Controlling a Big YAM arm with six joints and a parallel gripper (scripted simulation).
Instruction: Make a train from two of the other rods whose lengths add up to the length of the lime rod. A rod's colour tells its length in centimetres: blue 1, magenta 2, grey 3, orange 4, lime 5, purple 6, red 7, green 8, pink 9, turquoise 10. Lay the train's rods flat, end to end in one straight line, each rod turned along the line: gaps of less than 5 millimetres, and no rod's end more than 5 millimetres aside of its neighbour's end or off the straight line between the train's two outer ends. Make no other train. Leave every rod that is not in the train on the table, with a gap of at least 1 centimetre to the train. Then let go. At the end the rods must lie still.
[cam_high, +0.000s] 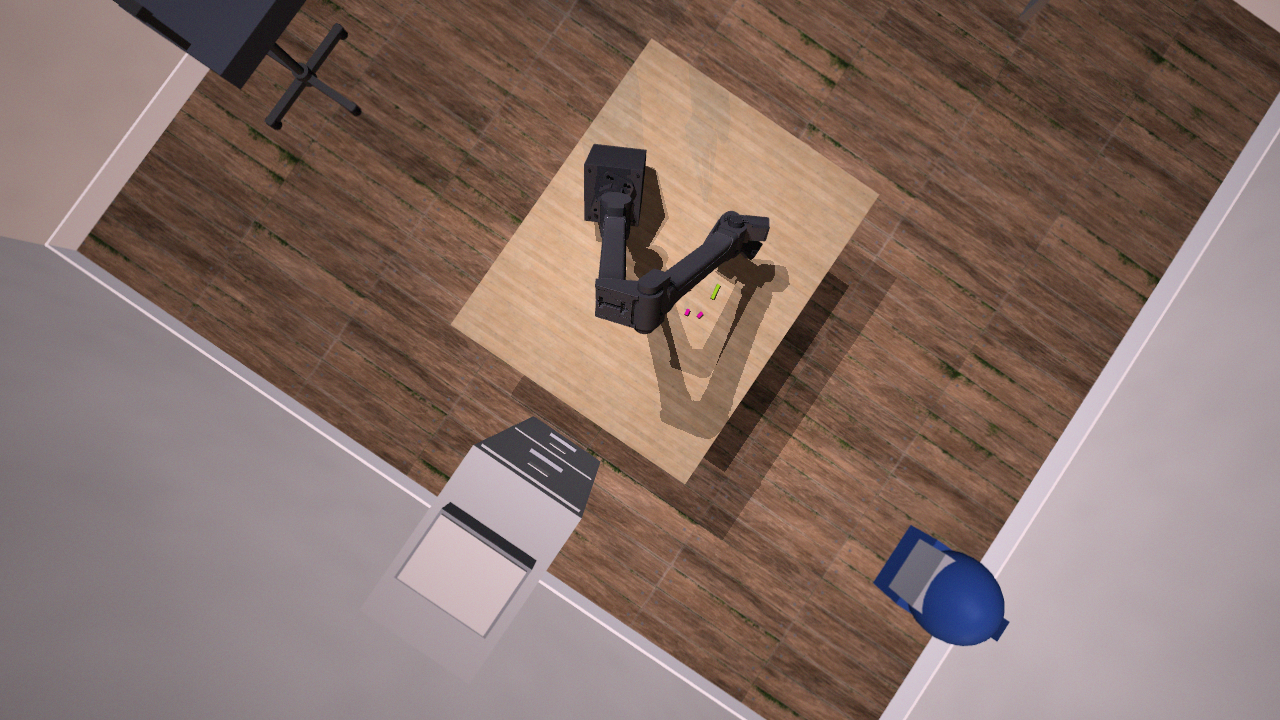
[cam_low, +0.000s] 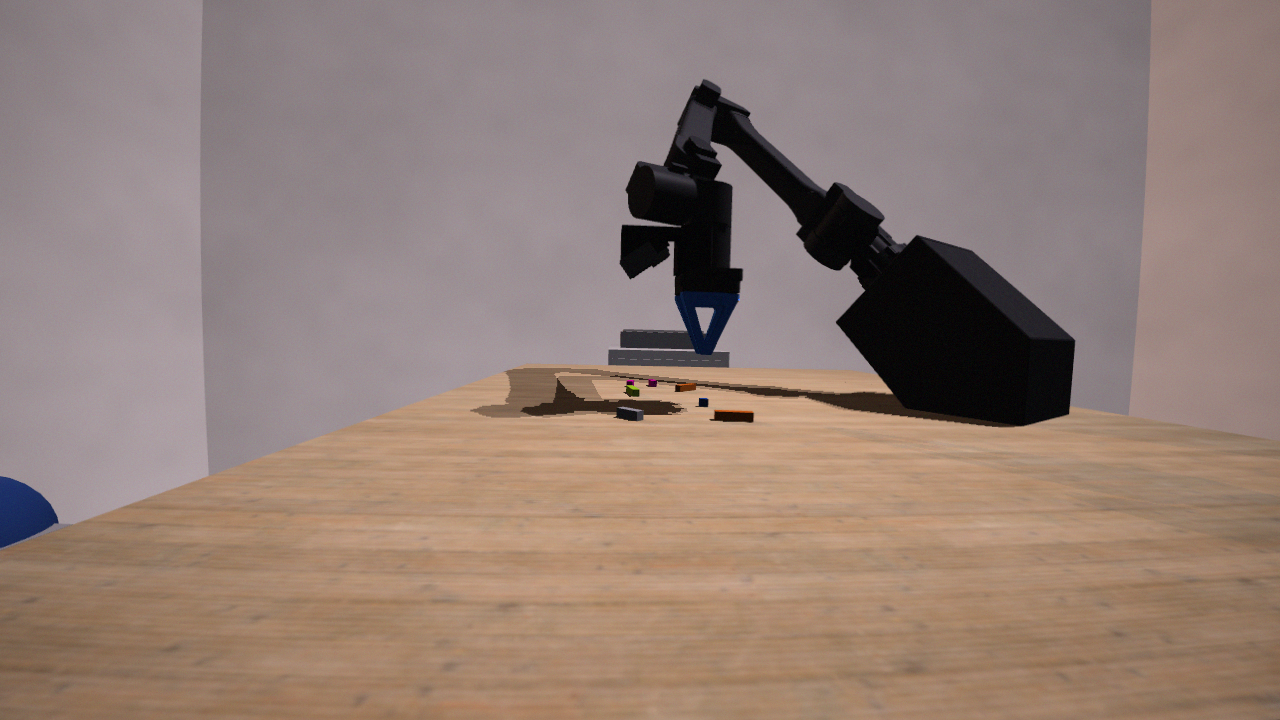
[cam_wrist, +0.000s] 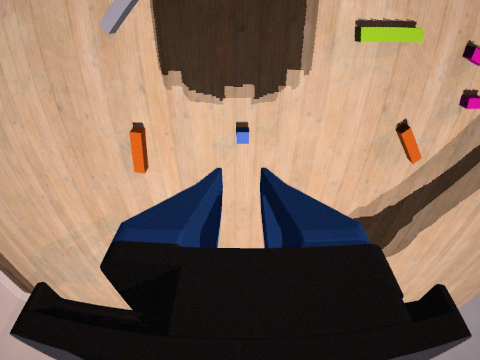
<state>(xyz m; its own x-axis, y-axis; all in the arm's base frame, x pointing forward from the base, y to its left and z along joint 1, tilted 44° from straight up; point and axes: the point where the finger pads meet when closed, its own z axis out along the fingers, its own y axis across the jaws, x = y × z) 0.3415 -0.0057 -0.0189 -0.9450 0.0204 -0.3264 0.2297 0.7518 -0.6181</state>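
The blue rod lies 70 mm below my hand. From my hand the other things lie so: grey rod 110 mm ahead, 60 mm to the left, 70 mm below; then lime rod 50 mm ahead, 120 mm to the right, 70 mm below.
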